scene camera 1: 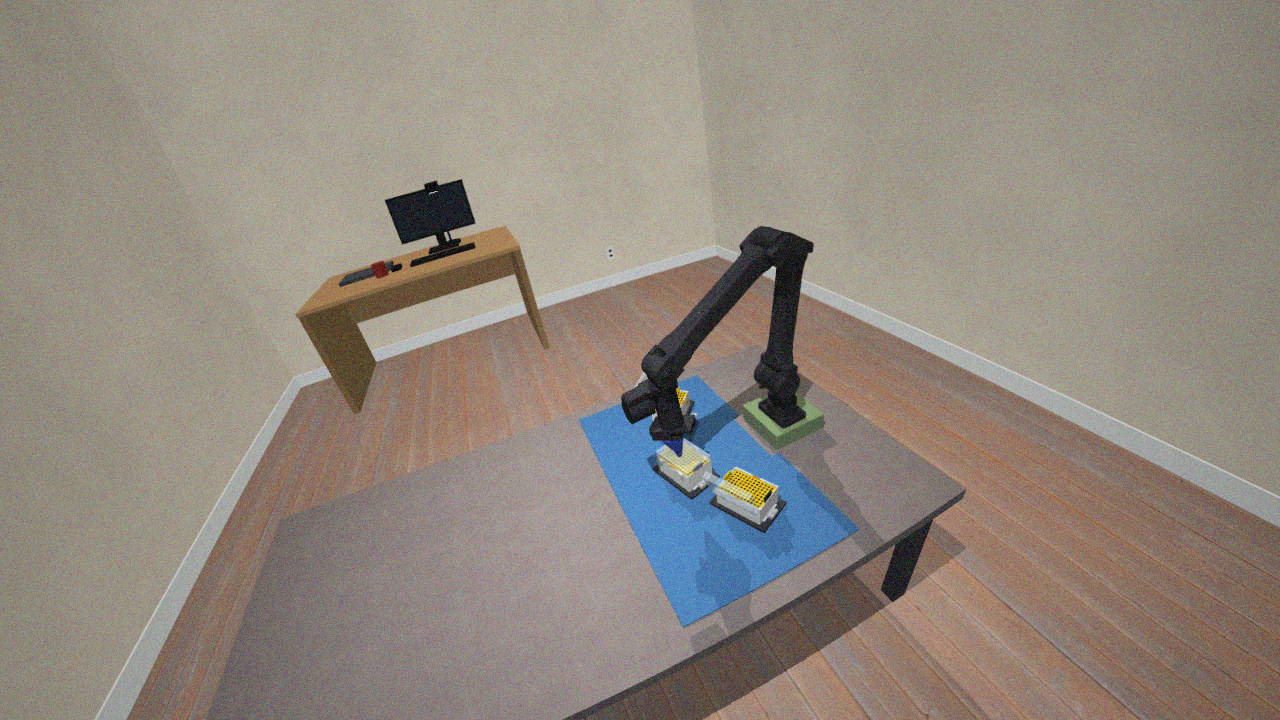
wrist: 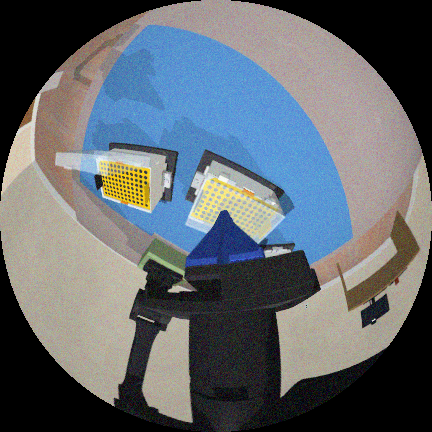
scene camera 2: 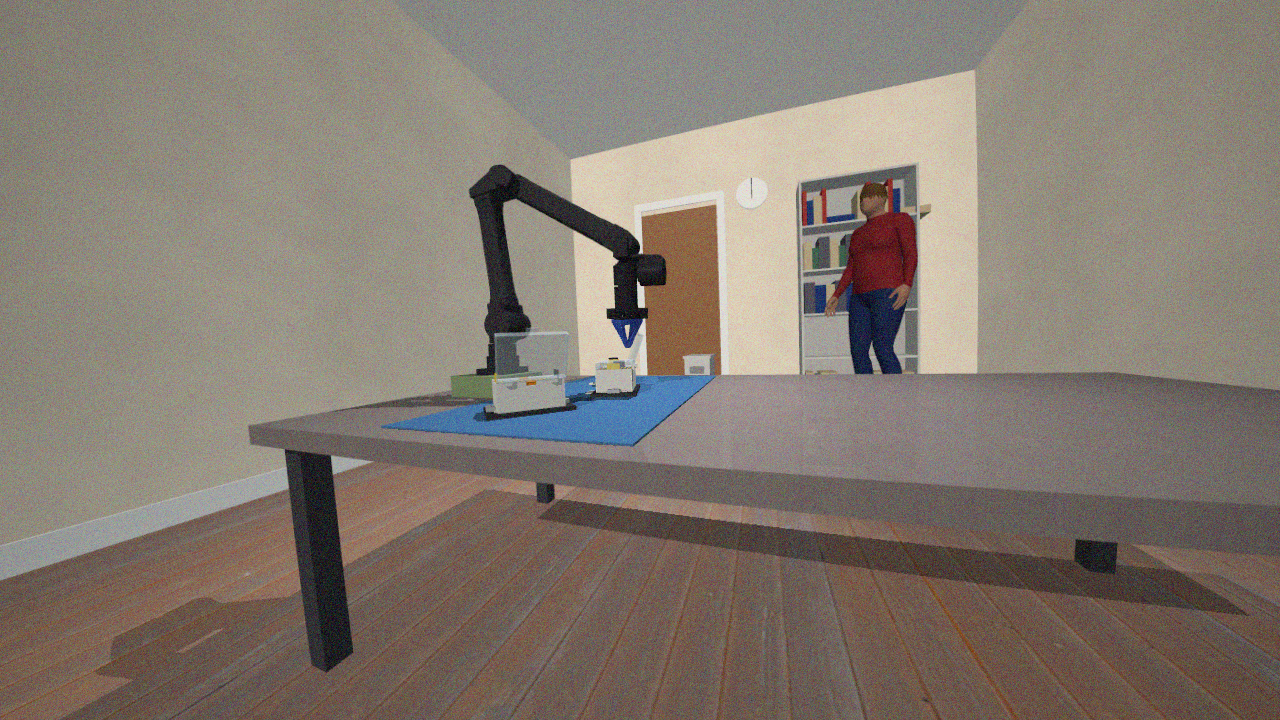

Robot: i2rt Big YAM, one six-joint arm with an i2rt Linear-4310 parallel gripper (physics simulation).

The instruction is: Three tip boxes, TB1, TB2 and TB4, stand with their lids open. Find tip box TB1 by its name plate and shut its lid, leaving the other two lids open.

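Frame: origin at the arm's base, x down, y left, z ahead, level; millimetres.
Where they show: gripper, fingertip midpoint: [scene camera 1: 680, 455] [wrist: 224, 214] [scene camera 2: 628, 347]; arm's base, origin of the base link: [scene camera 1: 781, 412] [wrist: 162, 270].
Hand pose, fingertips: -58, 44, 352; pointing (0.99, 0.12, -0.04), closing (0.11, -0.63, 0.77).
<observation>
Each offset is from my fingertips to the top centre of the thing, as dx, dy, dz. "spot": to the spot under its first point. Level surfaces: height alone.
The middle tip box @(+30, -37, -32) [scene camera 1: 685, 474] [scene camera 2: 615, 380] [wrist: 212, 197] has its clear lid down over the yellow rack. My gripper [scene camera 1: 678, 454] [scene camera 2: 627, 345] [wrist: 224, 214] is shut and empty, its blue fingertips just above that lid. The near tip box [scene camera 1: 748, 499] [scene camera 2: 529, 395] [wrist: 125, 184] has its clear lid [scene camera 2: 531, 352] [wrist: 77, 160] standing open. The far tip box @(spot: +47, -261, -149) [scene camera 1: 684, 398] is partly hidden behind the arm in scene camera 1 and mostly behind the gripper in the wrist view; its pale lid @(spot: -20, -343, -56) [scene camera 1: 643, 379] is raised. The name plates are too small to read.
The boxes stand on a blue mat @(dx +108) [scene camera 1: 657, 546] [scene camera 2: 608, 425] [wrist: 280, 125] on the grey table @(dx +111) [scene camera 1: 429, 573] [scene camera 2: 895, 420]. The arm's green base block [scene camera 1: 778, 431] [scene camera 2: 469, 385] [wrist: 162, 257] is beside the mat. A desk with a monitor [scene camera 1: 431, 212] and a person [scene camera 2: 881, 255] are beyond.
</observation>
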